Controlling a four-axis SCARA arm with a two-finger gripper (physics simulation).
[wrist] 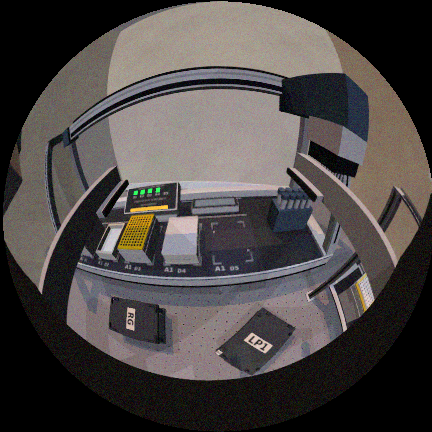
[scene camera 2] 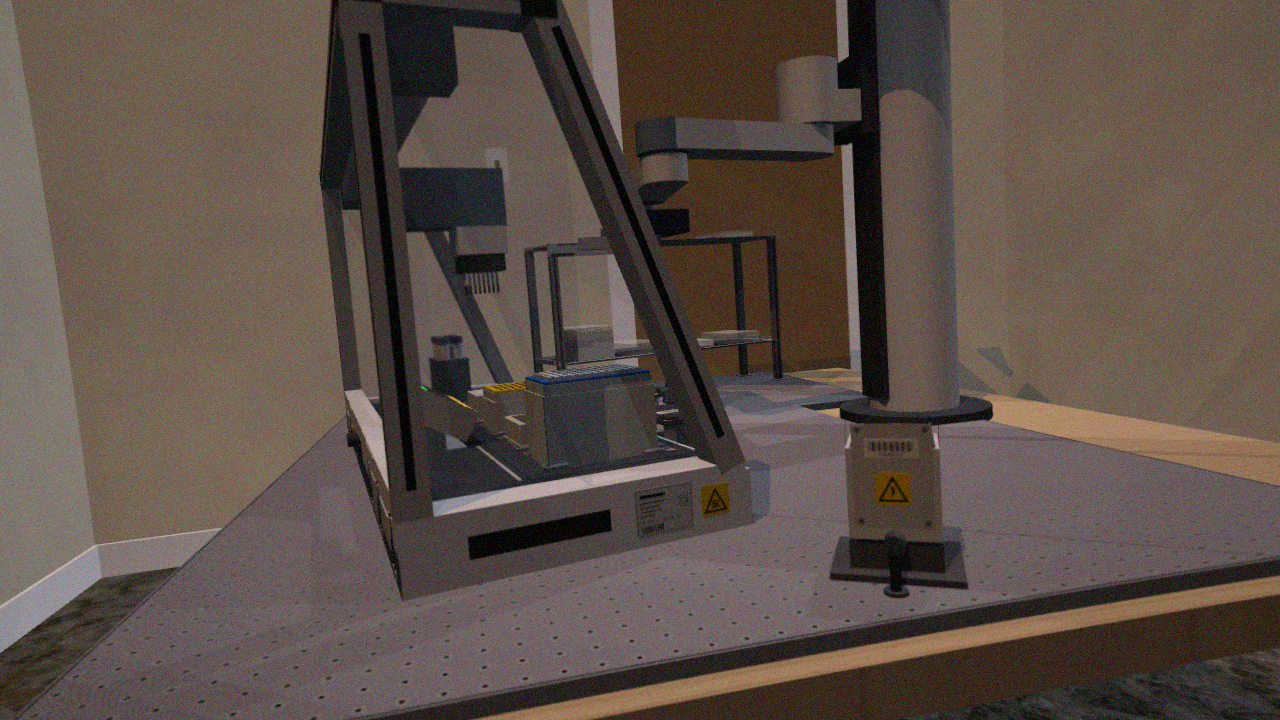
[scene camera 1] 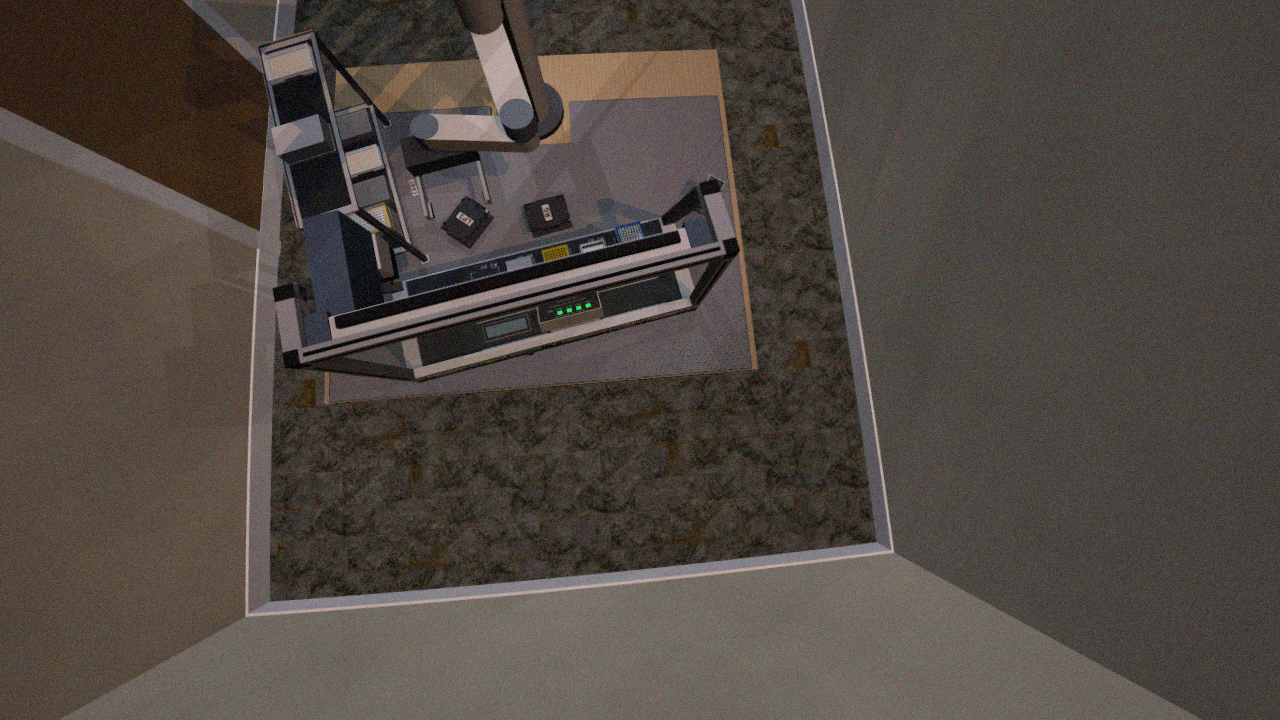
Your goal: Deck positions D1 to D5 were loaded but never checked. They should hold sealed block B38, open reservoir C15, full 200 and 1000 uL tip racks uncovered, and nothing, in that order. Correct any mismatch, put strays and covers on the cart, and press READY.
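Frame: origin at the arm's base, x ahead, y left, z up, level; centimetres.
Where they show: gripper, between the fingertips: (wrist: 205,160) (scene camera 2: 562,247) (scene camera 1: 458,209); arm's base, origin of its link: (scene camera 2: 913,415).
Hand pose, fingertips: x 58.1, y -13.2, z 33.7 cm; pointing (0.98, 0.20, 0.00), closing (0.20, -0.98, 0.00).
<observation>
Each offset is from my fingertips to the top centre of the thing. "spot": to the spot under its first point.
My gripper (scene camera 1: 458,207) (wrist: 205,160) is open and empty, high above the bench, its fingers on the rear side of the LP1 block in scene camera 1. A blue-rimmed rack (scene camera 1: 629,232) (scene camera 2: 588,376) stands at D1, mostly hidden by a finger in the wrist view. A white open reservoir {dx +6.7, dy +34.7, dz -23.5 cm} (wrist: 111,239) is at D2, an uncovered yellow rack {dx +9.0, dy +22.5, dz -20.6 cm} (scene camera 1: 555,254) (wrist: 137,232) at D3, and a plain pale-topped box {dx +11.3, dy +10.3, dz -22.5 cm} (wrist: 181,237) at D4. D5 (wrist: 232,242) shows bare corner marks. The panel (scene camera 1: 570,309) (wrist: 151,197) has four green lights and a yellow bar.
Black blocks RG {dx -13.1, dy +18.5, dz -26.9 cm} (scene camera 1: 546,214) (wrist: 136,320) and LP1 {dx -12.7, dy -9.8, dz -26.5 cm} (scene camera 1: 467,221) (wrist: 257,341) lie before the deck. The two-level cart (scene camera 1: 393,235) (scene camera 2: 775,304) holds pale boxes and a yellow-edged rack {dx -7.7, dy -35.2, dz -15.4 cm} (wrist: 366,292). A tube block {spot: dx +18.4, dy -18.2, dz -20.6 cm} (wrist: 290,215) and overhead pipetting head {spot: dx +13.5, dy -18.1, dz +11.4 cm} (wrist: 325,95) stand right of D5.
</observation>
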